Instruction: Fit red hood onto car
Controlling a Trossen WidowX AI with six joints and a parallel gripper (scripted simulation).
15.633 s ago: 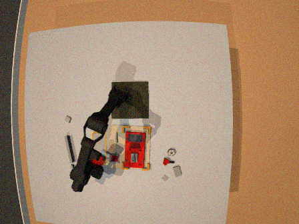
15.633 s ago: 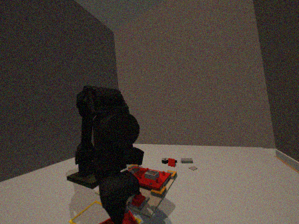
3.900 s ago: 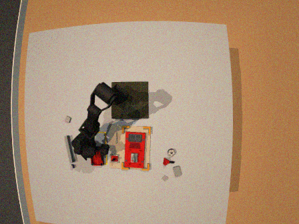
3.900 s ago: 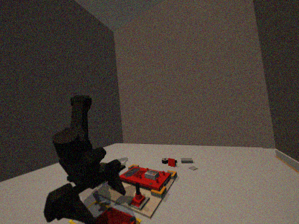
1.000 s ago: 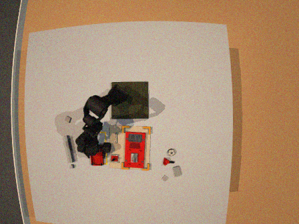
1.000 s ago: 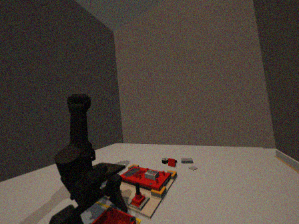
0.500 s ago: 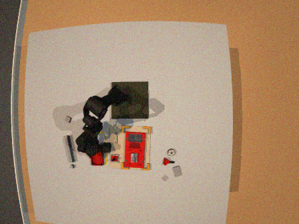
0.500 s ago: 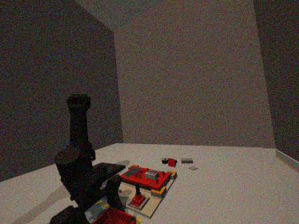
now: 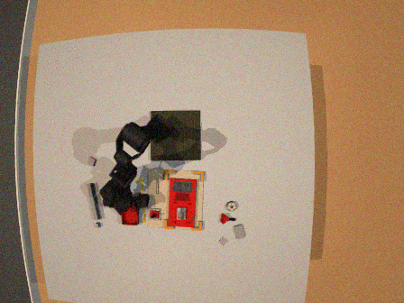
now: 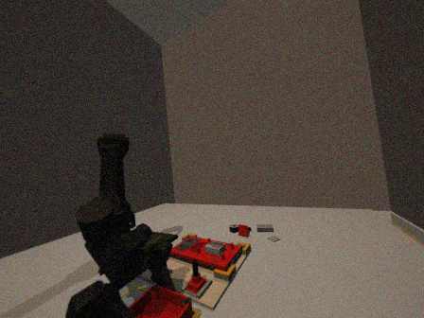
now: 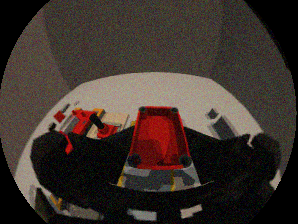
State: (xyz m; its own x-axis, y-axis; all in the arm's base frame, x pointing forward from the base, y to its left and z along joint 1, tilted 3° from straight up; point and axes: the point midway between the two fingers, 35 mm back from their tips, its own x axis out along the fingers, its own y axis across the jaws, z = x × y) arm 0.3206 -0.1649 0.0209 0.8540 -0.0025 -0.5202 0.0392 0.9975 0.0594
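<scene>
Right now my gripper tip is 17 cm to the left of the long grey bar, 6 cm past it and 2 cm above it. The rest, counted from my gripper tip: red hood 1 cm below, 1 cm behind; then grey engine block 22 cm to the left, 1 cm below.
</scene>
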